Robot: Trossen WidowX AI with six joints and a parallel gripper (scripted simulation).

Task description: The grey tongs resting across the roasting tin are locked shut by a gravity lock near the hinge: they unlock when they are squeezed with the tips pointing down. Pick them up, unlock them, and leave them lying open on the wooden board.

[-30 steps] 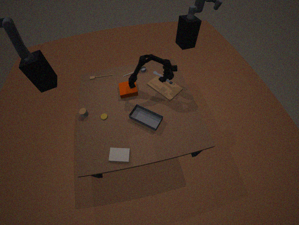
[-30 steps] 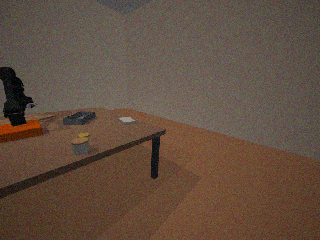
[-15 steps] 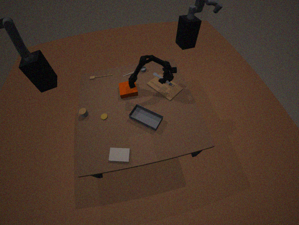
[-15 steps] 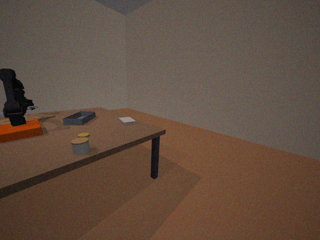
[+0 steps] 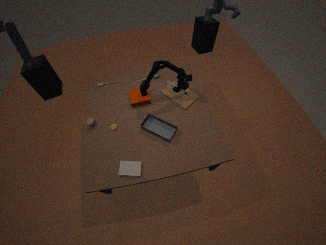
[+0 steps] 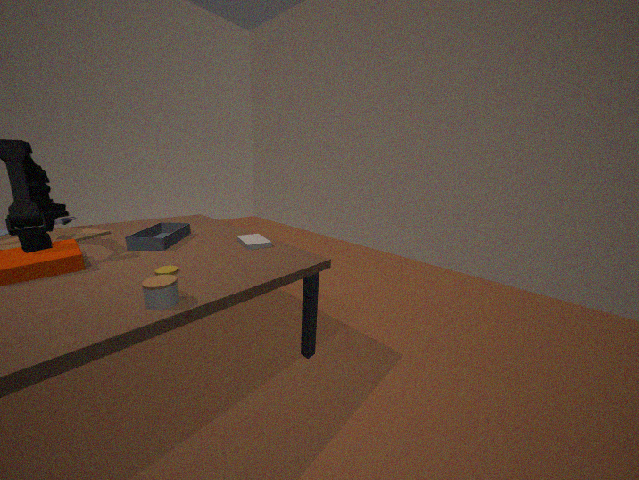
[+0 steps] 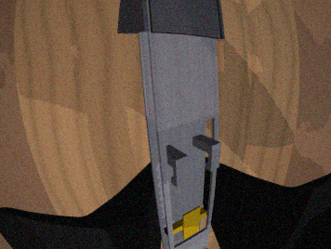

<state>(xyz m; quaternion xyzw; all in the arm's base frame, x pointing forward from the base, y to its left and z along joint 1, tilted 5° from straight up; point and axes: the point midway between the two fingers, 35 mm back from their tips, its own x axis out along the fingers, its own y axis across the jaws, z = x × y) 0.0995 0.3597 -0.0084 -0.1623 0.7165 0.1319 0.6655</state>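
Now: the yellow lock piece 10 mm behind my gripper tip and 40 mm above it. From my gripper tip the other things lie so: white pad: 580 mm ahead, 710 mm to the right, 30 mm below; wooden board: 40 mm below; roasting tin: 320 mm ahead, 360 mm to the right, 10 mm below.
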